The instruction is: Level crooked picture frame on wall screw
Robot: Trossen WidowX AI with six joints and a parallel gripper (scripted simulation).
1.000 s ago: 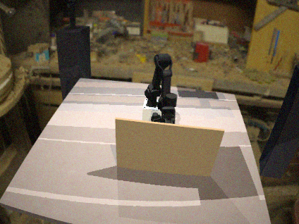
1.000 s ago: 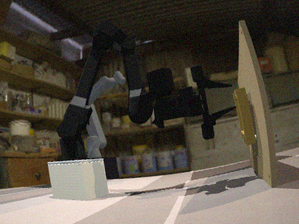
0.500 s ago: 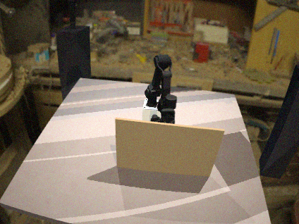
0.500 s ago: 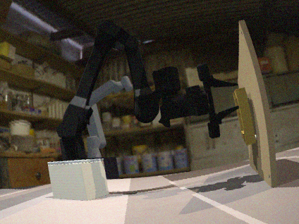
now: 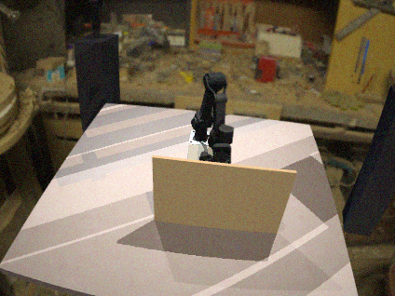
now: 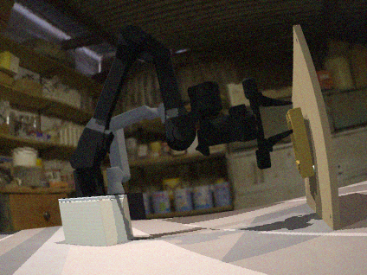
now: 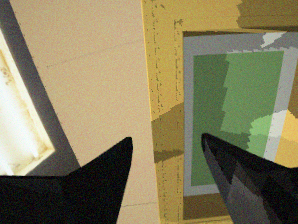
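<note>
Now: the picture frame 10 mm ahead of my gripper tip, 10 mm to the left of it and 50 mm below it. From my gripper tip the other things lie so: tan wall board 20 mm ahead, 10 mm to the left, 60 mm below.
</note>
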